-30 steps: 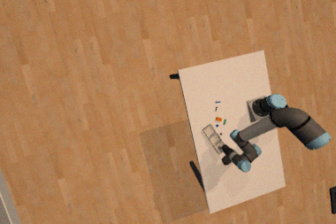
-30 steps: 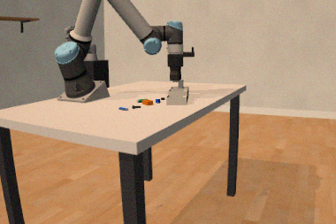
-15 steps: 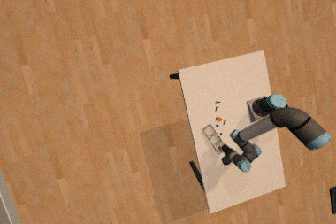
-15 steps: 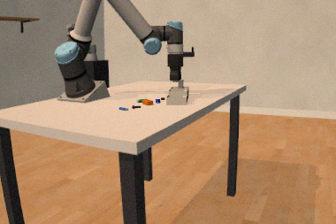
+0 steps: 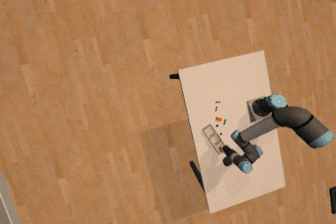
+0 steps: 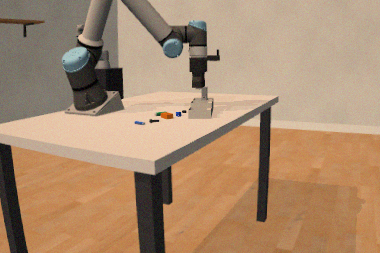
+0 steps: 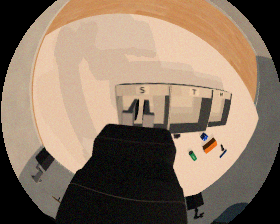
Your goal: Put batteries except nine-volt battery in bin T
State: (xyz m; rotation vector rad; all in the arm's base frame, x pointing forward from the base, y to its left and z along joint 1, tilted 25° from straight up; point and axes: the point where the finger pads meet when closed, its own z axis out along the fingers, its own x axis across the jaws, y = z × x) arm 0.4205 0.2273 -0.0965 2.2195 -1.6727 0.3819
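My hand is 100 mm past the green piece, 200 mm to the left of it and 40 mm above it. Round my hand: grey bin 30 mm ahead, 80 mm to the right, 30 mm below; orange block 60 mm behind, 230 mm to the right, 40 mm below; black screw 50 mm behind, 330 mm to the right, 40 mm below.
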